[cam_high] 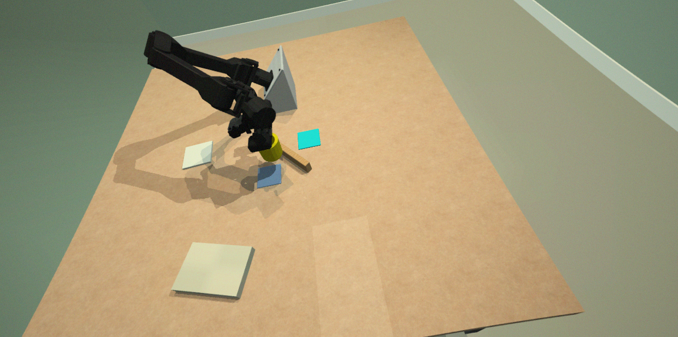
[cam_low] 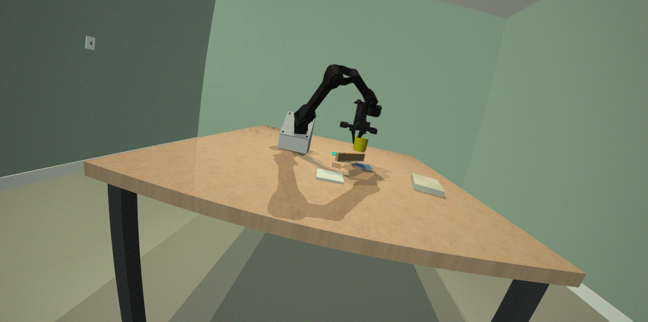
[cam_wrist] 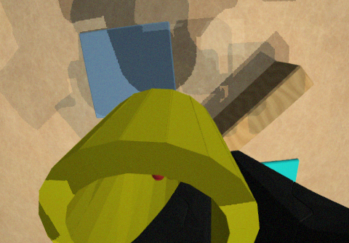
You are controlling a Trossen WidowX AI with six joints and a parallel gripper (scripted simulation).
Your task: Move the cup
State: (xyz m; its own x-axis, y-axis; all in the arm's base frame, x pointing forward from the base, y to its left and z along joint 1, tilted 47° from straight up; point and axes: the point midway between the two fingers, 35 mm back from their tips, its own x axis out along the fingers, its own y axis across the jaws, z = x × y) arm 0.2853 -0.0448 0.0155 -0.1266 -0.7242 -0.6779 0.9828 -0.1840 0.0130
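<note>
The cyan pad lies 5 cm behind my gripper tip, 12 cm to the left of it and 10 cm below it. From my gripper tip the other things lie so: red marble (4 cm ahead, 1 cm to the left, 2 cm below); wooden bar (4 cm to the left, 9 cm below); yellow cup (2 cm ahead).
</note>
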